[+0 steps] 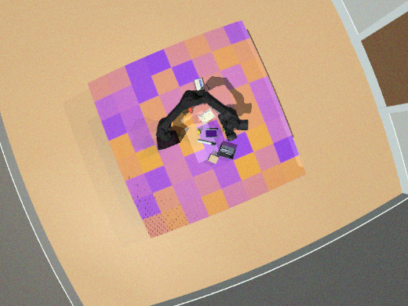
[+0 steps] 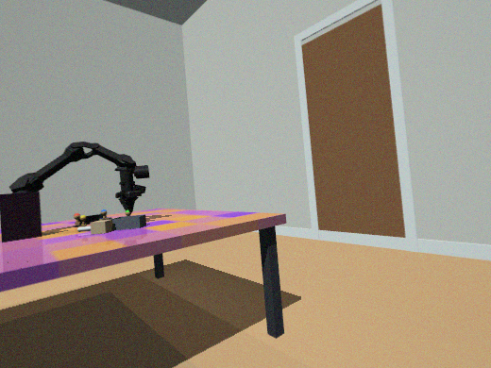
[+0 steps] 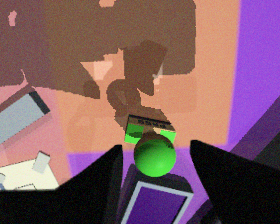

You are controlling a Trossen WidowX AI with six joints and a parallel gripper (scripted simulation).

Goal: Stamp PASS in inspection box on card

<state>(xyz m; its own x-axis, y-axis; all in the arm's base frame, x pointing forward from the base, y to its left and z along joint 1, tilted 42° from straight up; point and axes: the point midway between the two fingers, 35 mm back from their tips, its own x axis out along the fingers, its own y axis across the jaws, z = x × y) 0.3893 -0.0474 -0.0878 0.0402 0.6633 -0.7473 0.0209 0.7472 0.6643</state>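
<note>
The green stamp lies 30 mm below my gripper tip. Round my gripper tip: white card: 80 mm behind, 130 mm to the left, 50 mm below; then ink pad: 110 mm behind, 50 mm below; then grey ruler: 150 mm to the left, 40 mm below.
</note>
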